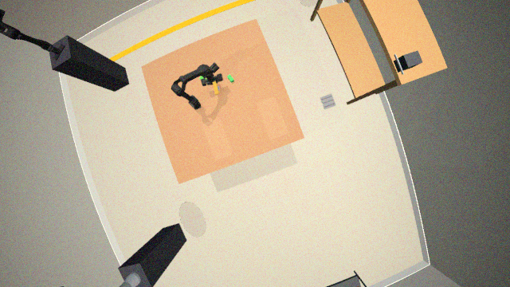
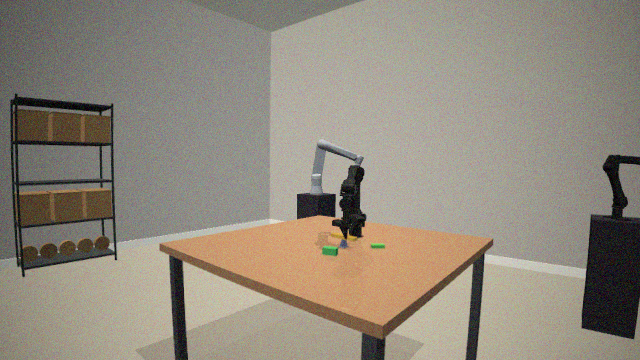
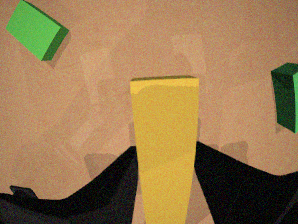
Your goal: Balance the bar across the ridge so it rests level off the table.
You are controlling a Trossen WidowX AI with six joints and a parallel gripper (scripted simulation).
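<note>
Right now the yellow bar is 30 mm to the right of my gripper tip. Also, from my gripper tip: green block 150 mm ahead, 10 mm to the left, 30 mm below.
</note>
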